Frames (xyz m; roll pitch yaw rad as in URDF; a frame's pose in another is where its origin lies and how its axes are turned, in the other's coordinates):
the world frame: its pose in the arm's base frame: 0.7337 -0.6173 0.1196 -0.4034 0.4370 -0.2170
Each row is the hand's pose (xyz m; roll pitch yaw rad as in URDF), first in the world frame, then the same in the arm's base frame.
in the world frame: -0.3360 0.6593 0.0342 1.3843 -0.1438 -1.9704
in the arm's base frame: 0.4759 0.0742 0.0558 1.0624 -0.6518 -1.9669
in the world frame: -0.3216 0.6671 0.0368 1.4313 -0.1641 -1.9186
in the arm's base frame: 0.4901 0.0795 0.0491 1.0753 -0.6539 -1.8976
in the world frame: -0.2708 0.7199 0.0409 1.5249 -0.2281 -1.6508
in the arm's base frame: 0.5389 0.1201 0.0123 1.0271 -0.6025 -1.5690
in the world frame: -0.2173 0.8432 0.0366 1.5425 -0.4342 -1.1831
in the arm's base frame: 0.5886 0.2235 -0.0578 0.8872 -0.5284 -0.9969
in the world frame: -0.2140 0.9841 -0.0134 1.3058 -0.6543 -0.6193
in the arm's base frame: 0.5733 0.3395 -0.1510 0.6830 -0.4088 -0.4197
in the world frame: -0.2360 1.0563 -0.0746 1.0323 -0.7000 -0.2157
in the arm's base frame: 0.5280 0.3929 -0.2184 0.5587 -0.2826 -0.1102
